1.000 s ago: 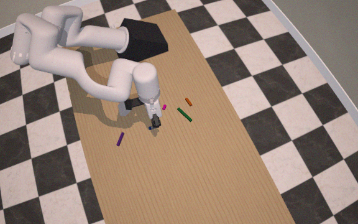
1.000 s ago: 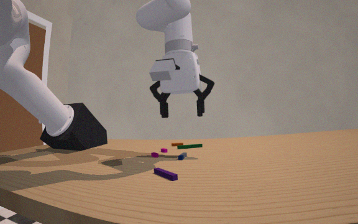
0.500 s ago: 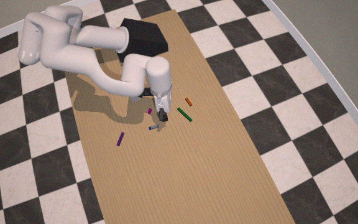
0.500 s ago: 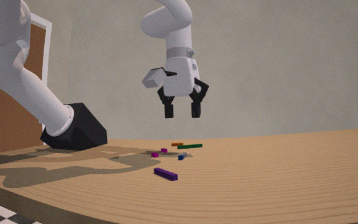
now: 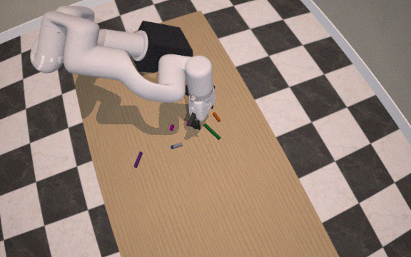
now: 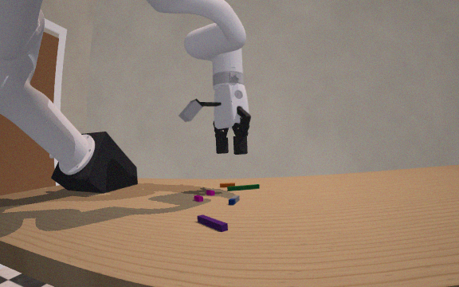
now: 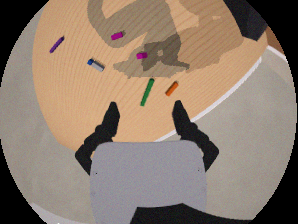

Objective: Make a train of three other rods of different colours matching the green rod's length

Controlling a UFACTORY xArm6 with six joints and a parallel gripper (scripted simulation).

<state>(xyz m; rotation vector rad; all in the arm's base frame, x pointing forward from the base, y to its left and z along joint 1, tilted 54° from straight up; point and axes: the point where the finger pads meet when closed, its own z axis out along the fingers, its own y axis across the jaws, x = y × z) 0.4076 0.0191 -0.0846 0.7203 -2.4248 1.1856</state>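
Now: hand 20 mm past the orange rod, 70 mm to the right of it and 100 mm above it. The rest, counted from my hand: blue rod: 20 mm ahead, 130 mm to the right, 100 mm below; then grey rod: 20 mm ahead, 110 mm to the right, 100 mm below; then green rod: 20 mm ahead, 20 mm to the left, 100 mm below.
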